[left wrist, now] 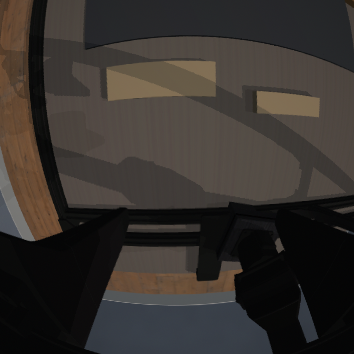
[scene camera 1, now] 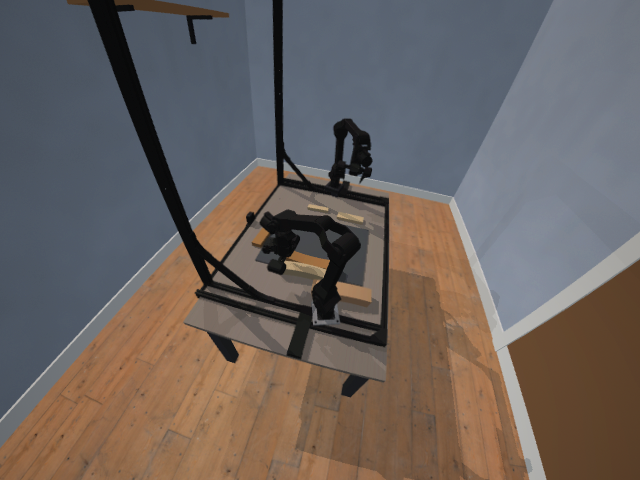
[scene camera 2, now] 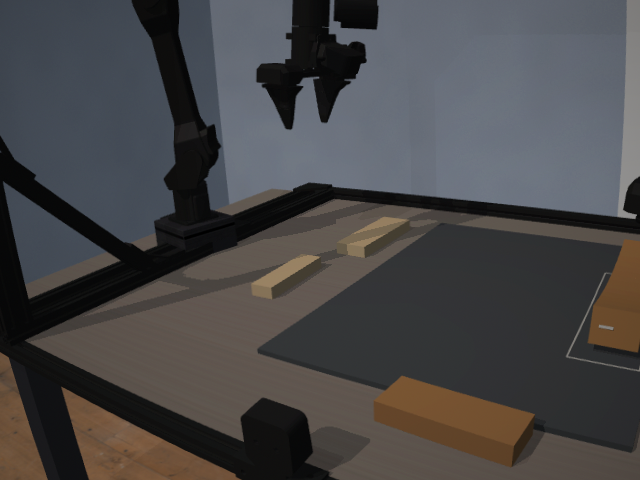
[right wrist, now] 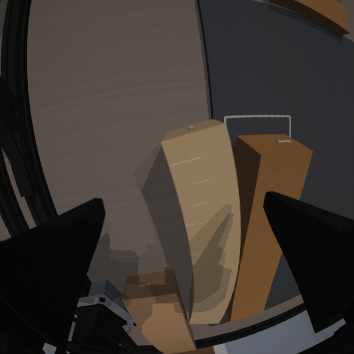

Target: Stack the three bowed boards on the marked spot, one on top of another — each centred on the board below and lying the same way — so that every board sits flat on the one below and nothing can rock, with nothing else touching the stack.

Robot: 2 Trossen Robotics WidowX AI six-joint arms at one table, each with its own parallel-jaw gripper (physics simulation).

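Places are measured from the left arm's base along level axes (x ahead, y left, z up), in millimetres.
Pixels of known places: left gripper, fingertip midpoint: (left wrist: 205, 217) (scene camera 1: 351, 181) (scene camera 2: 307, 125); right gripper, fingertip midpoint: (scene camera 1: 285, 264) (right wrist: 185, 203); left arm's base, link origin: (left wrist: 251, 243) (scene camera 1: 334, 185) (scene camera 2: 193, 218); right arm's base, link origin: (scene camera 1: 325, 311) (right wrist: 98, 315).
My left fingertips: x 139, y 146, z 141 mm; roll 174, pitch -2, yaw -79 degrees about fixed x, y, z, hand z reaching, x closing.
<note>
For each thing: its top centre in the pictures, then the offset to it from my left fingertips. Level surfaces: height alone.
- brown bowed board, top centre: (right wrist: 267, 264) (scene camera 2: 632, 271) (scene camera 1: 312, 259) 517 mm ahead, 29 mm left, 135 mm down
- pale curved board, top centre: (right wrist: 209, 272) (scene camera 1: 305, 268) 580 mm ahead, 29 mm left, 134 mm down
- light-orange board, top centre: (right wrist: 170, 341) (scene camera 1: 343, 289) 592 mm ahead, 209 mm left, 138 mm down
- dark mat, surface height: 186 mm down
- orange block, top centre: (scene camera 2: 453, 408) (scene camera 1: 262, 235) 475 mm ahead, 275 mm right, 171 mm down
A brown bowed board (scene camera 1: 310, 259) (scene camera 2: 622, 289) (right wrist: 277, 200) lies inside the thin white marked outline (scene camera 2: 586, 314) (right wrist: 257, 116); a dark gap shows under its near end in scene camera 2. A pale curved board (scene camera 1: 305, 270) (right wrist: 205, 190) lies close beside it; whether they touch is unclear. A light-orange board (scene camera 1: 355, 293) (right wrist: 162, 312) lies by the right arm's base. My right gripper (scene camera 1: 272, 257) (right wrist: 185, 203) is open and empty above the pale board's side of the mat. My left gripper (scene camera 1: 363, 178) (scene camera 2: 307, 125) (left wrist: 205, 217) is open and empty, high above the table.
Two pale blocks, a smaller one (scene camera 1: 317, 207) (scene camera 2: 286, 273) (left wrist: 287, 104) and a larger one (scene camera 1: 350, 217) (scene camera 2: 379, 235) (left wrist: 161, 81), lie beside the dark mat (scene camera 2: 439, 310). An orange block (scene camera 1: 260, 238) (scene camera 2: 452, 413) lies at the mat's edge. A black frame surrounds the table.
</note>
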